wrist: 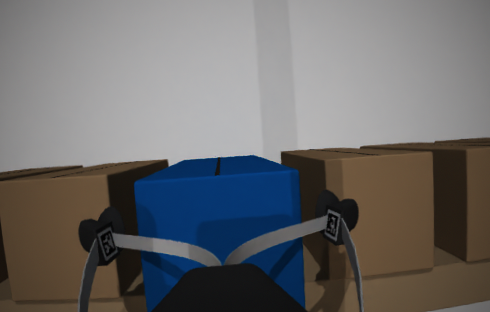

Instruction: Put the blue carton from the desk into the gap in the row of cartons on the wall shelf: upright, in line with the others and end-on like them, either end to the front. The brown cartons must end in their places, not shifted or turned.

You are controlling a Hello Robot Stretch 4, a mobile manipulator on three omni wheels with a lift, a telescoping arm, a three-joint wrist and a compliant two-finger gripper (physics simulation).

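Observation:
The blue carton (220, 200) stands upright and end-on between two brown cartons, one at left (55, 235) and one at right (392, 215), with dark space visible on both sides. Its front face looks larger and nearer than theirs. Its base is hidden behind the gripper body. My gripper (218, 226) is open in front of the blue carton. The left fingertip shows over the left brown carton's edge and the right one over the right brown carton, both apart from the blue carton's sides. Whether they touch the brown cartons cannot be told.
The wall shelf (400, 291) shows its front edge below the cartons at lower right. Another brown carton (479, 200) stands at the far right, and part of one more top (40, 171) shows at far left. The pale wall (150, 75) is behind the row.

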